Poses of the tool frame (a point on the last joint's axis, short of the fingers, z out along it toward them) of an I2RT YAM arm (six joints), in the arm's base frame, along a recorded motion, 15 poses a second.
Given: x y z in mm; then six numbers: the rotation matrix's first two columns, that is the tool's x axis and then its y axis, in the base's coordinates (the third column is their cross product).
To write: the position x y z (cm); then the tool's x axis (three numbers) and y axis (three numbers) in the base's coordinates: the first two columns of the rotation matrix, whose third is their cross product. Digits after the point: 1 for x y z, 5 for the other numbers.
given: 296, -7, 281, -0.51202, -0.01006, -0.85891, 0.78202, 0.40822, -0.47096
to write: 29.6, -0.7, 28.1, -0.51202, -0.01006, -0.85891, 0.78202, 0.40822, -0.47096
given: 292, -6, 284, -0.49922, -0.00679, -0.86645, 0.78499, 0.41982, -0.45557
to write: 29.2, -0.6, 28.4, -0.49922, -0.00679, -0.86645, 0.78499, 0.41982, -0.45557
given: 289, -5, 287, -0.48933, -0.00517, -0.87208, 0.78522, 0.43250, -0.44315
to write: 28.9, -0.5, 28.7, -0.48933, -0.00517, -0.87208, 0.78522, 0.43250, -0.44315
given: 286, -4, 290, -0.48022, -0.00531, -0.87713, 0.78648, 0.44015, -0.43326
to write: 28.6, -0.4, 29.0, -0.48022, -0.00531, -0.87713, 0.78648, 0.44015, -0.43326
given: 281, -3, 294, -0.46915, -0.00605, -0.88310, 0.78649, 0.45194, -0.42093
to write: 28.1, -0.3, 29.4, -0.46915, -0.00605, -0.88310, 0.78649, 0.45194, -0.42093
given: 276, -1, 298, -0.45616, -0.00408, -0.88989, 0.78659, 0.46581, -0.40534
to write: 27.6, -0.1, 29.8, -0.45616, -0.00408, -0.88989, 0.78659, 0.46581, -0.40534
